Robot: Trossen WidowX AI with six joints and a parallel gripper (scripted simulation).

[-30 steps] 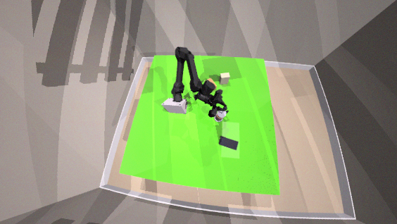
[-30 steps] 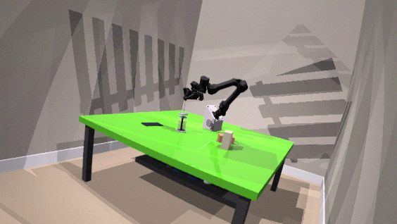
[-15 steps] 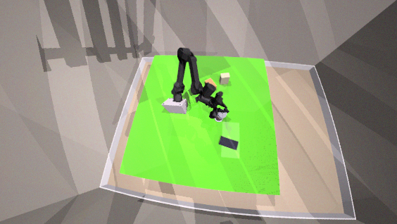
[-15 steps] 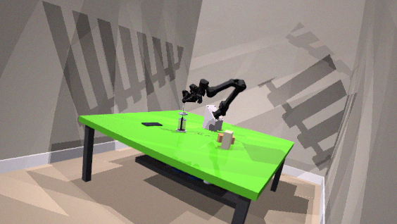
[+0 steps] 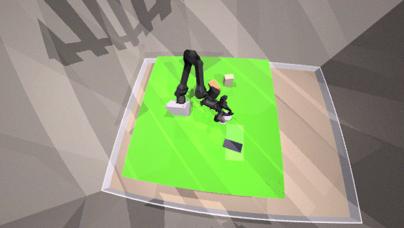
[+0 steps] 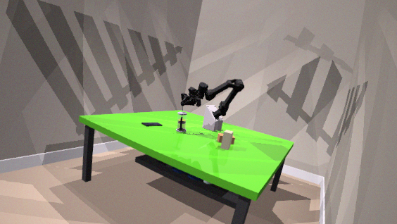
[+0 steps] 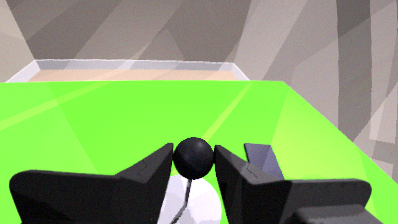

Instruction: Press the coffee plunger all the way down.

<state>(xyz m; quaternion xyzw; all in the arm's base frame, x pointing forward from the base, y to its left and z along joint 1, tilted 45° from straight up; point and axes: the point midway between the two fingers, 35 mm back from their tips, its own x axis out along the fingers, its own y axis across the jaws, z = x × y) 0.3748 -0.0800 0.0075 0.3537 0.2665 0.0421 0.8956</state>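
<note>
The coffee press lies 10 mm behind my gripper tip, 10 mm to the left of it and 100 mm below it. Round my gripper tip: dark flat slab (80 mm ahead, 190 mm to the right, 200 mm below); then orange block (160 mm behind, 320 mm to the left, 180 mm below).
</note>
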